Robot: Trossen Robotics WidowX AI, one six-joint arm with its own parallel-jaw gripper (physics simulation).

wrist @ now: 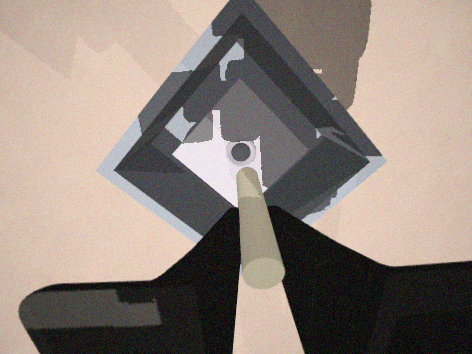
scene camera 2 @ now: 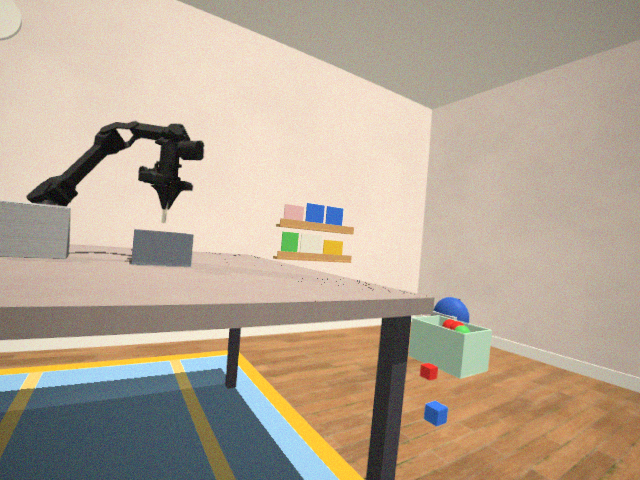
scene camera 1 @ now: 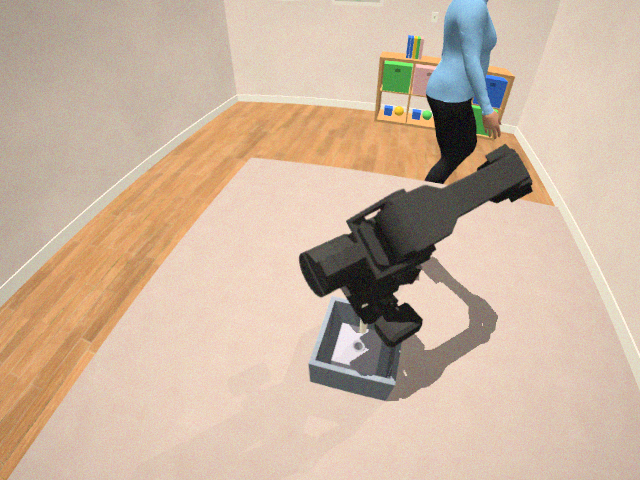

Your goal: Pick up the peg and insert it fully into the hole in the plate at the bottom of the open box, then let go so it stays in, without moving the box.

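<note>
There is a blue-grey box (scene camera 1: 379, 386), which I also see in the wrist view (wrist: 340, 156) and in scene camera 2 (scene camera 2: 155, 248). A grey plate (scene camera 1: 356, 351) shows too, and I see the grey plate in the wrist view (wrist: 240, 116) as well, but scene camera 2 does not show the grey plate, hidden by the blue-grey box. I see a cream peg (wrist: 262, 268). My gripper (scene camera 1: 363, 319) also shows in the wrist view (wrist: 253, 215) and in scene camera 2 (scene camera 2: 165, 209).
</note>
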